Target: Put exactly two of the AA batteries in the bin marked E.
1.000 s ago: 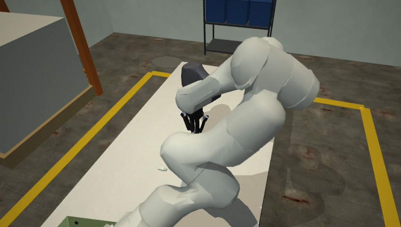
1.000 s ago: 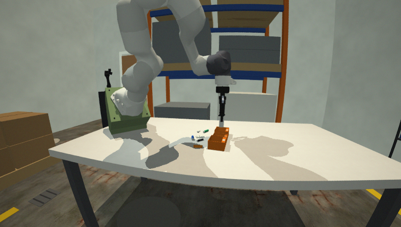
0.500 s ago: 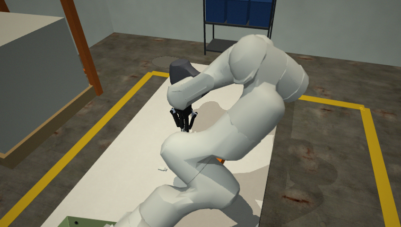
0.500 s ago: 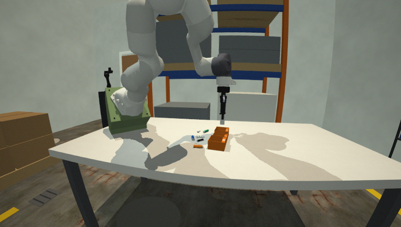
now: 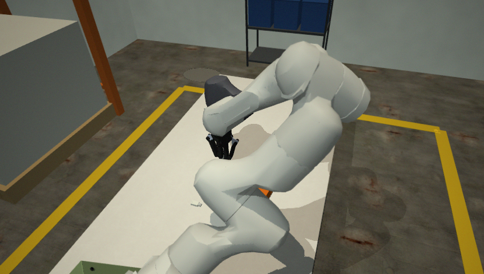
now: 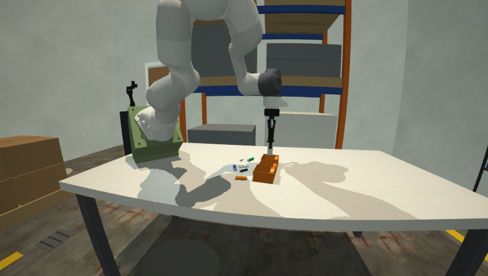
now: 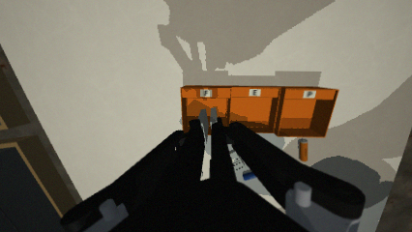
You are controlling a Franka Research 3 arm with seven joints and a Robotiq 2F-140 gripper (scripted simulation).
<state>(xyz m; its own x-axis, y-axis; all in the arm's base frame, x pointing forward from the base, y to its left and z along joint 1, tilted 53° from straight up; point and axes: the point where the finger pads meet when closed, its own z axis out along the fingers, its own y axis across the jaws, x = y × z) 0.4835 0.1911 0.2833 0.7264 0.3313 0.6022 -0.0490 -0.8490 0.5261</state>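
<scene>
My gripper is now 100 mm past the green AA battery, 90 mm above it and 70 mm to the right of it. Round my hand: orange bin row 80 mm to the right, 70 mm below, 20 mm behind; domino 130 mm behind, 90 mm below, 30 mm to the right; black stick 130 mm behind, 90 mm to the right, 90 mm below.
</scene>
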